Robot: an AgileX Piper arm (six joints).
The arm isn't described. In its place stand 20 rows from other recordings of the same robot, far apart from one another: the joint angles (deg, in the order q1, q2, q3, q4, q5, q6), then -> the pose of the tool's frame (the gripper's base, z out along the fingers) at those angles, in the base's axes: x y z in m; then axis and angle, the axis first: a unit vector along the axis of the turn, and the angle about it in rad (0 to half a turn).
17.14, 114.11, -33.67, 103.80, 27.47, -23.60 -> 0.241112 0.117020 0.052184 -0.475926 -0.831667 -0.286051 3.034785
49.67, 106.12, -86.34, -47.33, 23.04, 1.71 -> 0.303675 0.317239 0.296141 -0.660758 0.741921 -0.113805 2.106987
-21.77, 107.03, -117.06, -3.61, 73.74, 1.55 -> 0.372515 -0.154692 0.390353 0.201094 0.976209 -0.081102 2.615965
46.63, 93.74, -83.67, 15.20, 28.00, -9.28 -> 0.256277 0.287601 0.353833 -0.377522 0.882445 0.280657 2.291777
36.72, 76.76, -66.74, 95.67, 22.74, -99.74 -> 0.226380 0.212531 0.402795 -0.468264 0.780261 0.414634 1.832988
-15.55, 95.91, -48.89, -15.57, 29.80, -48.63 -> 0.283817 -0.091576 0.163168 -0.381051 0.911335 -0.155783 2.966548
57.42, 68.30, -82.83, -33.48, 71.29, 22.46 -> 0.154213 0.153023 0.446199 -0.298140 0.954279 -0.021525 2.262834
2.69, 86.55, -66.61, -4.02, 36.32, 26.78 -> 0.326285 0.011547 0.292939 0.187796 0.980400 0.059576 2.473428
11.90, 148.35, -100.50, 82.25, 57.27, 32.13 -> 0.462348 0.174950 0.042855 -0.546837 -0.691001 -0.472745 2.622914
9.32, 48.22, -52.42, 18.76, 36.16, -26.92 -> 0.160327 0.043811 0.382649 -0.239584 0.967337 0.082820 2.017844
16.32, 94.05, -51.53, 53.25, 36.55, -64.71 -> 0.284305 0.128489 0.196433 -0.342362 0.907591 0.243036 2.653287
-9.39, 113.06, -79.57, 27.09, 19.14, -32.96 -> 0.436217 -0.058365 0.203050 -0.011194 0.999815 0.015614 2.356968
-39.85, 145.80, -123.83, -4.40, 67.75, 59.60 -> 0.387369 -0.331733 0.107242 0.754252 0.655997 -0.027774 3.038517
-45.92, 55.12, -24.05, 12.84, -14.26, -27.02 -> 0.131314 -0.142760 0.267154 0.267732 0.878697 -0.395235 2.020076
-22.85, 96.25, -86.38, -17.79, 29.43, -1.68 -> 0.359799 -0.166440 0.350966 0.086433 0.964761 -0.248527 2.267326
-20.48, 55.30, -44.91, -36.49, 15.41, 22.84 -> 0.190011 -0.086317 0.347875 0.121031 0.954488 -0.272587 1.990968
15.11, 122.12, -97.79, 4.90, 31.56, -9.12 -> 0.466401 0.130146 0.208924 -0.181668 0.981890 0.053752 2.464363
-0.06, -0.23, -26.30, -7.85, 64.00, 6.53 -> -0.003952 -0.011167 0.262131 0.061176 0.997019 -0.047024 2.133082
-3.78, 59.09, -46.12, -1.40, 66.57, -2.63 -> 0.163205 -0.012827 0.284435 0.006697 0.999789 -0.019435 2.873599
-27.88, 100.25, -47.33, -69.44, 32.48, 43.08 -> 0.253777 -0.186017 0.154156 0.107041 0.936107 -0.335030 2.913550
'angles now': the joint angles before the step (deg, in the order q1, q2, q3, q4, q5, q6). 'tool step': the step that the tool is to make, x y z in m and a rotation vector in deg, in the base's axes. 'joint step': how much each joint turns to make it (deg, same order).
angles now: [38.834, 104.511, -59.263, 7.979, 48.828, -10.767]
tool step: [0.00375, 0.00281, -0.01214, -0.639, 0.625, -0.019]
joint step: [0.001, 2.486, -0.463, -0.001, -1.136, -0.099]
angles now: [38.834, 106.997, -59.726, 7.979, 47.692, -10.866]
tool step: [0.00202, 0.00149, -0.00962, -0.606, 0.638, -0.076]
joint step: [0.001, 1.849, -0.223, 0.000, -0.756, 0.001]
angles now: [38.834, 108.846, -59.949, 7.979, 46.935, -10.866]
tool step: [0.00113, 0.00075, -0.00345, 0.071, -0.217, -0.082]
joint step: [0.000, 0.606, 0.002, -0.001, -0.829, 0.000]
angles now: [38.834, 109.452, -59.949, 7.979, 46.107, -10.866]
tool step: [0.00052, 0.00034, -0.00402, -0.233, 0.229, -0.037]
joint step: [0.000, 0.707, 0.001, 0.000, -0.387, -0.001]
